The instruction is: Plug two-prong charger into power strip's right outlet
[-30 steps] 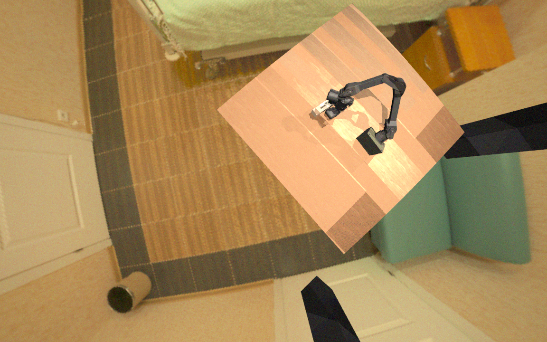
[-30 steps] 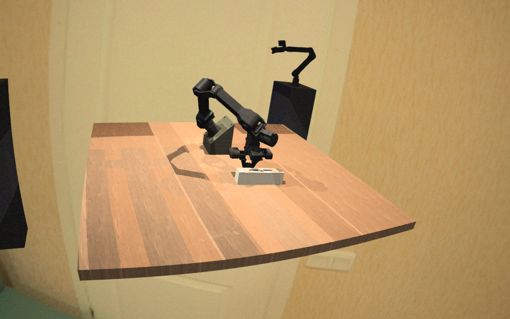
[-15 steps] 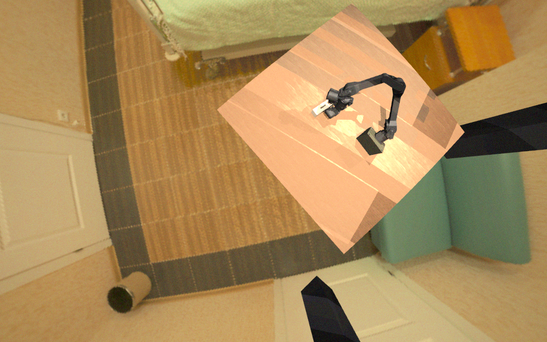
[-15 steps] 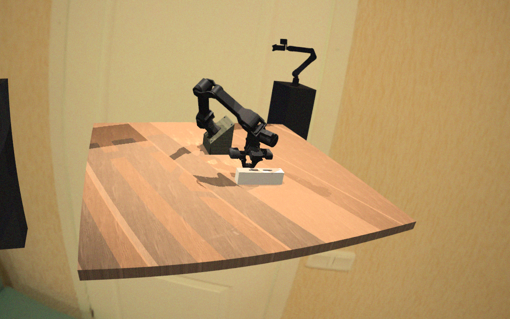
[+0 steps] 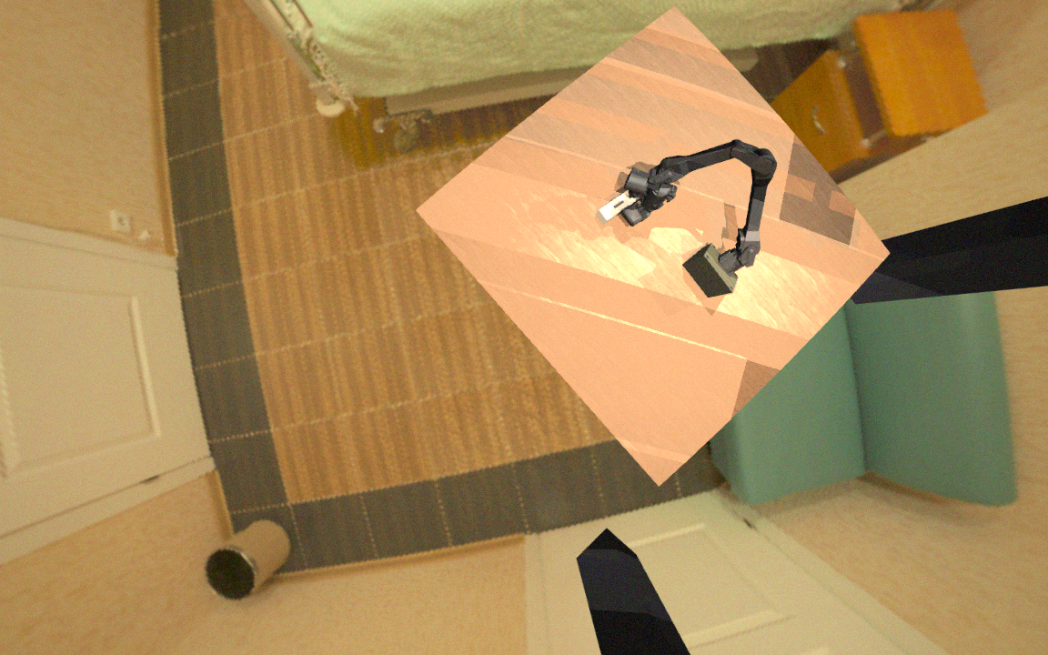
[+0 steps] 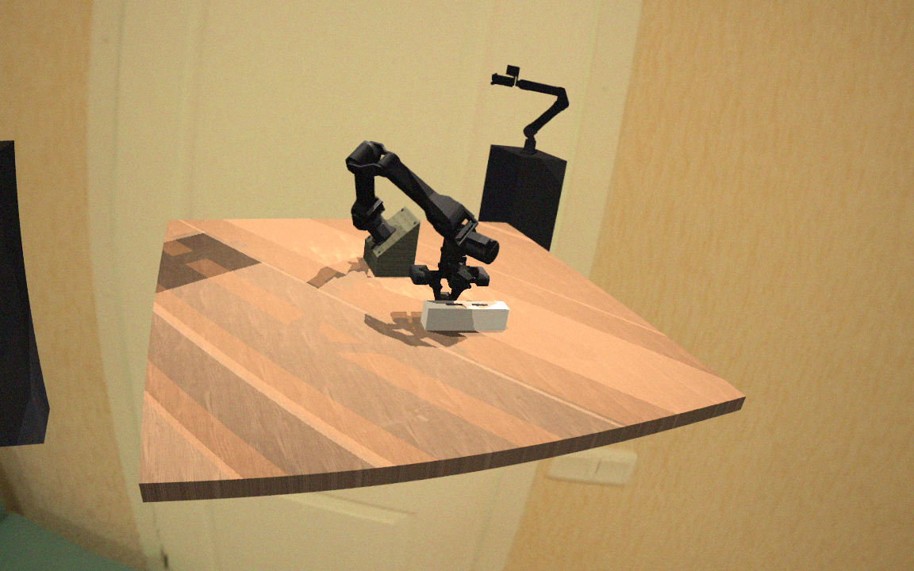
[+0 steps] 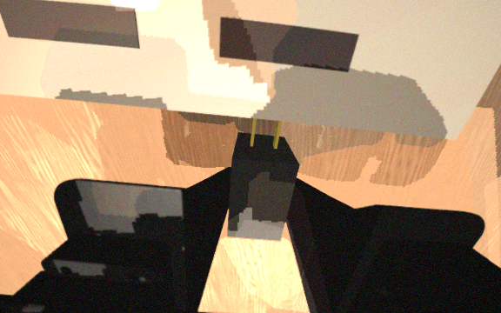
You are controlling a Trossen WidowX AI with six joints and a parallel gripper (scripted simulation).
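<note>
Right now the two-prong charger is 2 cm ahead of my gripper tip and 1 cm above it.
</note>
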